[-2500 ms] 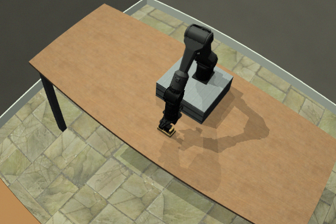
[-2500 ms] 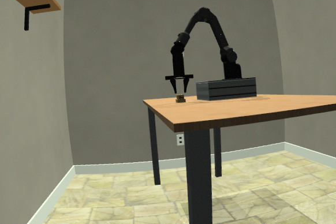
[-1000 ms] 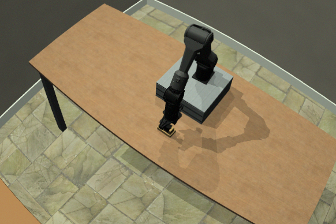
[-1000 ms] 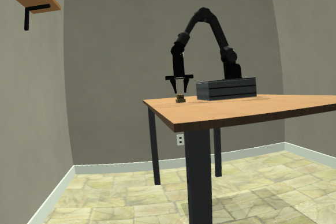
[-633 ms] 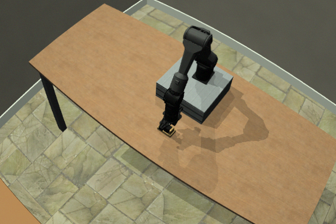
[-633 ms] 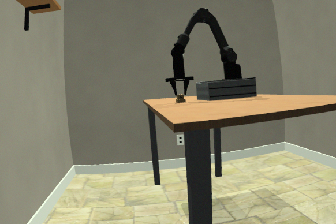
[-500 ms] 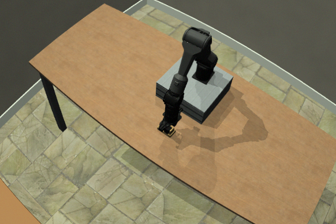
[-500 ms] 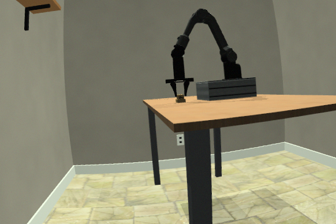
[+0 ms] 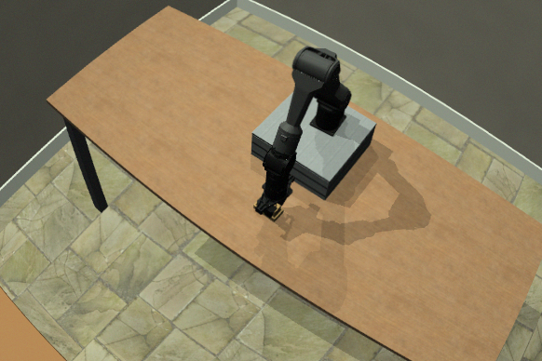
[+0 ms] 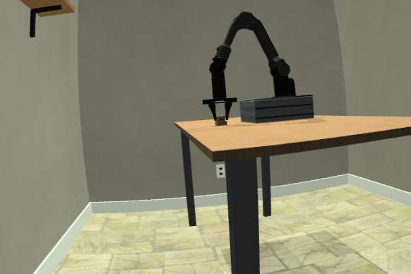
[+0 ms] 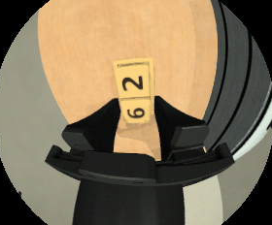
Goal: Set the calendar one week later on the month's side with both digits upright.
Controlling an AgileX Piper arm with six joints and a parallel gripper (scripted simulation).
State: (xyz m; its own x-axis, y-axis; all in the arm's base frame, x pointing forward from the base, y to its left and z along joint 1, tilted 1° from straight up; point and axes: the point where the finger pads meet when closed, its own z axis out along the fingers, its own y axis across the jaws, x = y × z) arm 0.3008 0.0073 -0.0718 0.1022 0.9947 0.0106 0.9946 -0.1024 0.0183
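Now: hand right at the digit cube. The rest, counted from my hand: tan calendar tray 20 mm to the right, 20 mm below; wooden cube 30 mm to the right.
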